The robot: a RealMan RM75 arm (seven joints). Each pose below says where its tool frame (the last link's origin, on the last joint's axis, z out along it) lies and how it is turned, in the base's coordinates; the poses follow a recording.
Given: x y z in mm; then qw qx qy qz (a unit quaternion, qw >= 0).
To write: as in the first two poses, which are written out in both.
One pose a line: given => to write
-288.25, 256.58, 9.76, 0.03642, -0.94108, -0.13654, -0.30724 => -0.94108, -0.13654, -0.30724, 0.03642, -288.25, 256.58, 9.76
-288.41, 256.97, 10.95, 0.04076, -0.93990, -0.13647, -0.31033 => -0.93990, -0.13647, -0.31033, 0.04076, -288.41, 256.97, 10.95
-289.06, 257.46, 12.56, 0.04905, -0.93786, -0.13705, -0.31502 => -0.93786, -0.13705, -0.31502, 0.04905, -289.06, 257.46, 12.56
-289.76, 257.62, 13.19, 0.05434, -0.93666, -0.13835, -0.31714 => -0.93666, -0.13835, -0.31714, 0.05434, -289.76, 257.62, 13.19
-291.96, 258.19, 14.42, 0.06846, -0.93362, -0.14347, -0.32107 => -0.93362, -0.14347, -0.32107, 0.06846, -291.96, 258.19, 14.42
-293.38, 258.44, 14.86, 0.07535, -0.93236, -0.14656, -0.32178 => -0.93236, -0.14656, -0.32178, 0.07535, -293.38, 258.44, 14.86
